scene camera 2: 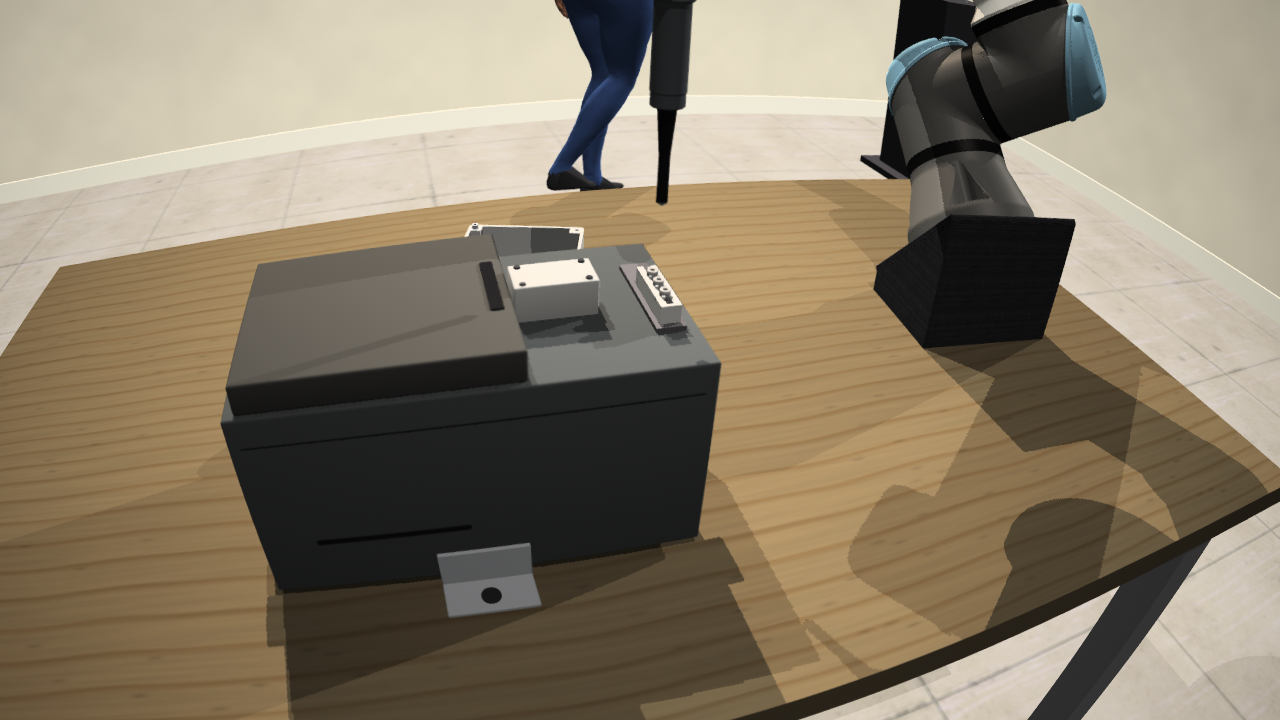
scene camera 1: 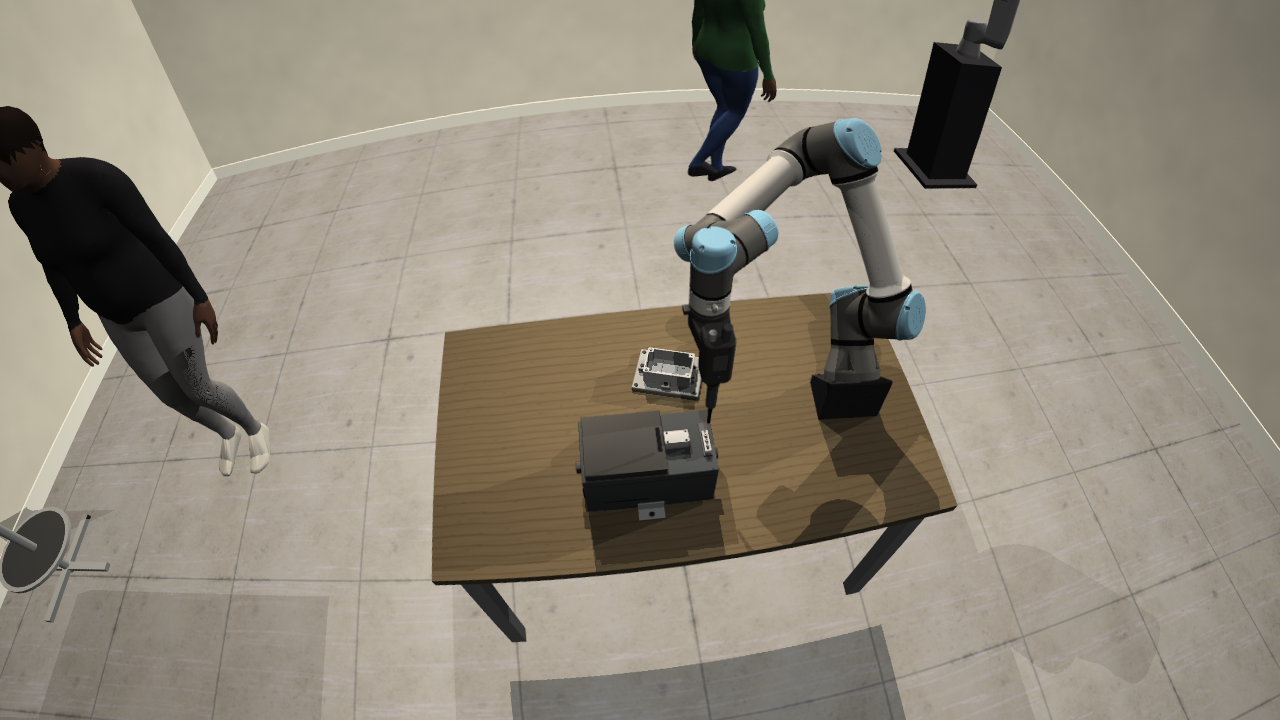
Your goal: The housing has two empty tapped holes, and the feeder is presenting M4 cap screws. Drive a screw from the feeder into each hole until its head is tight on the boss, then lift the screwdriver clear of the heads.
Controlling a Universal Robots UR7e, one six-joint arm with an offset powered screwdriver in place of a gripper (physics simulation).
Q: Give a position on a dark feeder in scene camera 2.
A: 574, 484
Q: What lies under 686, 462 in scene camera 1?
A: A dark feeder.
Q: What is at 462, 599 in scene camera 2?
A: A metal bracket.
